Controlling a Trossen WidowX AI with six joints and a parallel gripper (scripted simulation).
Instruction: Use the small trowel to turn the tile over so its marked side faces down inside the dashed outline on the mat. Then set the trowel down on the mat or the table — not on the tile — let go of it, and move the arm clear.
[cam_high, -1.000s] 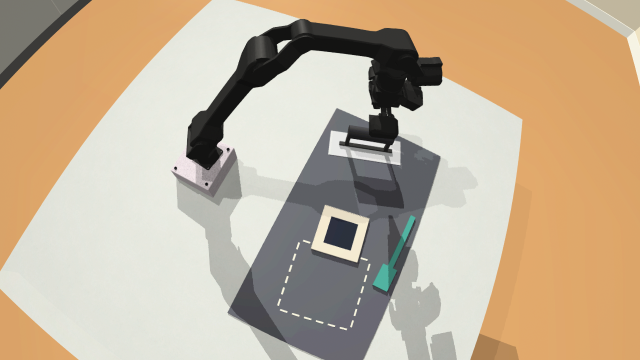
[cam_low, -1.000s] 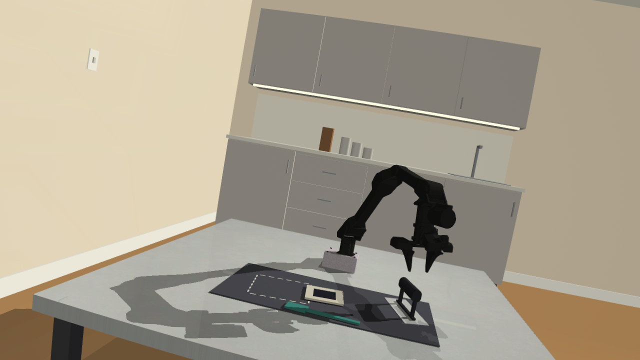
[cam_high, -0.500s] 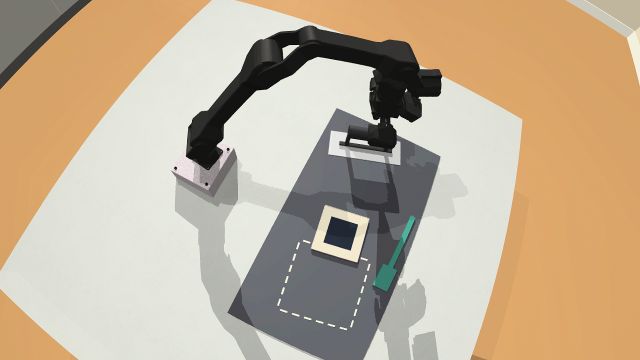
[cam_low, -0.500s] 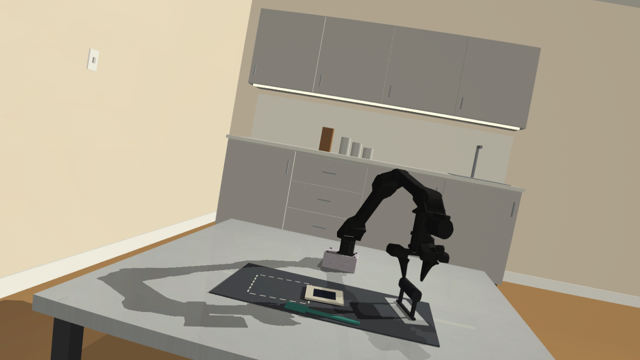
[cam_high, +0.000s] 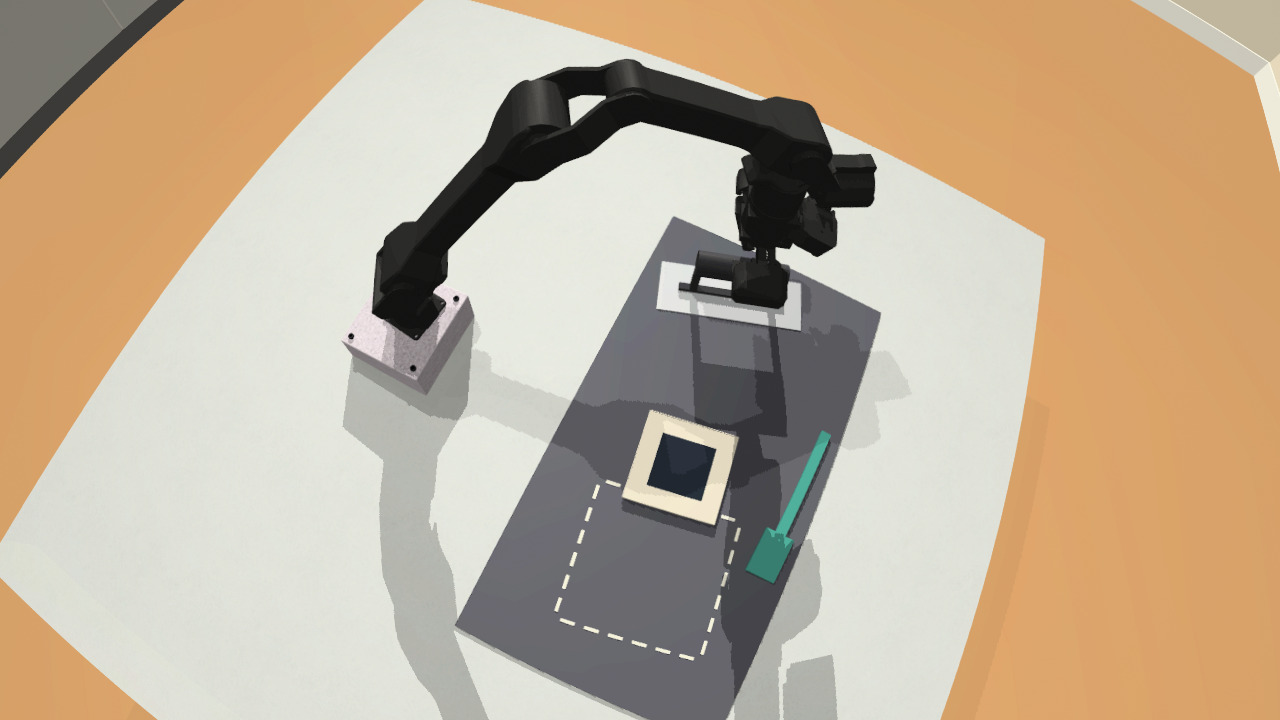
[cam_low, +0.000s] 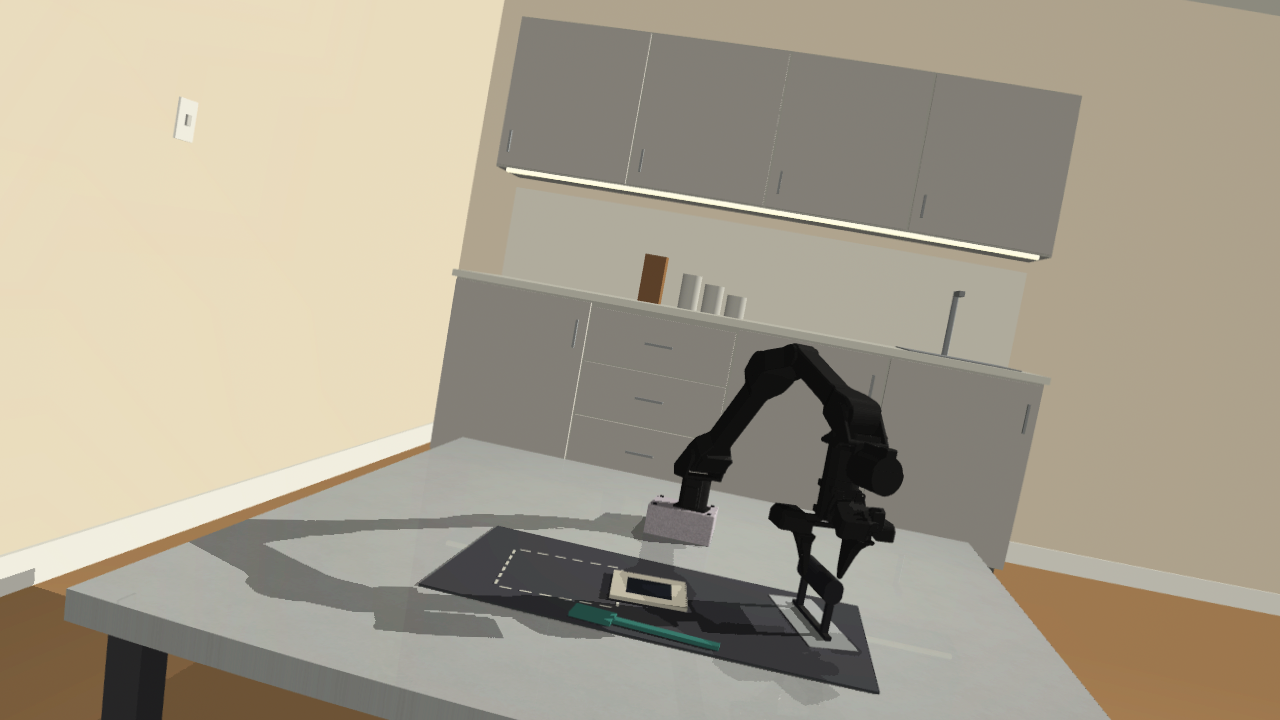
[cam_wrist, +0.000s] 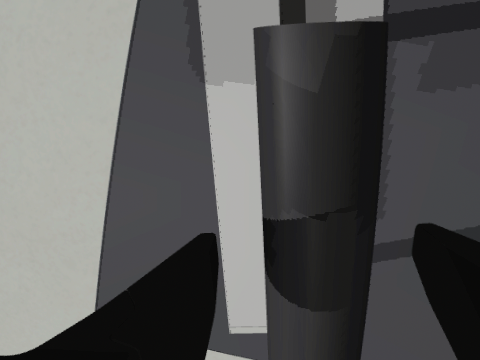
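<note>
My gripper tip is now 2 cm past the black-handled float, 1 cm to the left of it and 4 cm above it. The rest, counted from my gripper tip: cream tile 6 cm ahead, 25 cm to the right, 7 cm below; teal long-handled tool 21 cm ahead, 24 cm to the right, 7 cm below; dark mat 7 cm ahead, 23 cm to the right, 9 cm below.
</note>
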